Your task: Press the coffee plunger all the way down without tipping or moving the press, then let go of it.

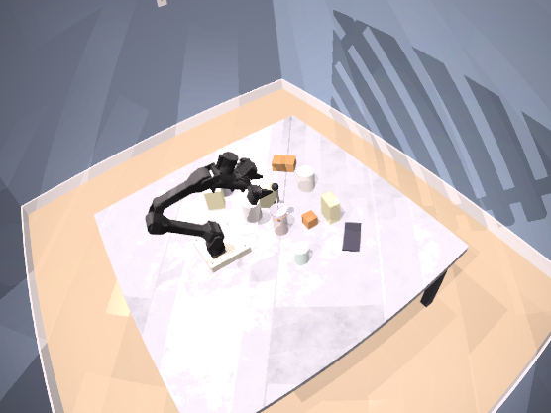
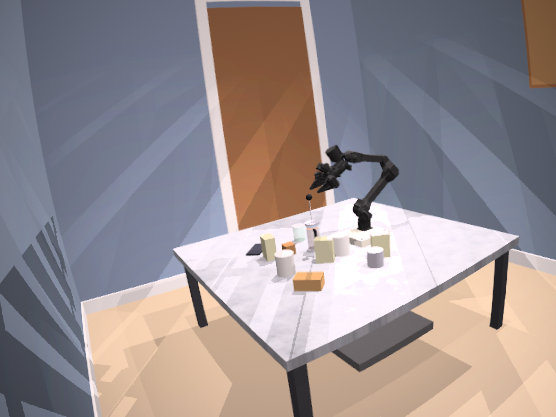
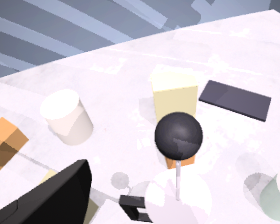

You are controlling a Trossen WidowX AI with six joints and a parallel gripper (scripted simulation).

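My gripper tip is 30 mm short of the coffee press, 10 mm to the right of it and 160 mm above it. From my gripper tip the other things lie so: orange cube: 150 mm ahead, 50 mm to the right, 260 mm below; then orange box: 280 mm ahead, 330 mm to the left, 260 mm below; then dark flat block: 240 mm ahead, 220 mm to the right, 280 mm below.
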